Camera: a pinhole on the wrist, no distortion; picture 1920 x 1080 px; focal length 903.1 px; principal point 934.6 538.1 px. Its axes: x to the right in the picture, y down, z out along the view. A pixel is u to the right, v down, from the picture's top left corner.
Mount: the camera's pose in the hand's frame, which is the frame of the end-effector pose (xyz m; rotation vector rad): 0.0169 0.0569 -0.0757 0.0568 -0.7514 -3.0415
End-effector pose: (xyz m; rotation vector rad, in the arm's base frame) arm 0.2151 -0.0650 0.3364 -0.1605 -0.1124 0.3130
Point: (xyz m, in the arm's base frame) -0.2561 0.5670 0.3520
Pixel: outside the picture
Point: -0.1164 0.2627 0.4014
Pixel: 1444 68
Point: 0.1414 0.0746 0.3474
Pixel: 1156 359
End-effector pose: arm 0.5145 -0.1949 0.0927 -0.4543 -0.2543 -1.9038
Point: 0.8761 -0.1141 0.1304
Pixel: 1443 182
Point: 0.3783 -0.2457 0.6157
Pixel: outside the picture
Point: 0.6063 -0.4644 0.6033
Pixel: 67 775
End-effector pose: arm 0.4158 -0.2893 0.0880 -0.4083 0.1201 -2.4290
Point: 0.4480 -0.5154 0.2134
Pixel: 362 507
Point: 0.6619 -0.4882 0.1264
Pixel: 1101 138
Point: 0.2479 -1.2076 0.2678
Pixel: outside the picture
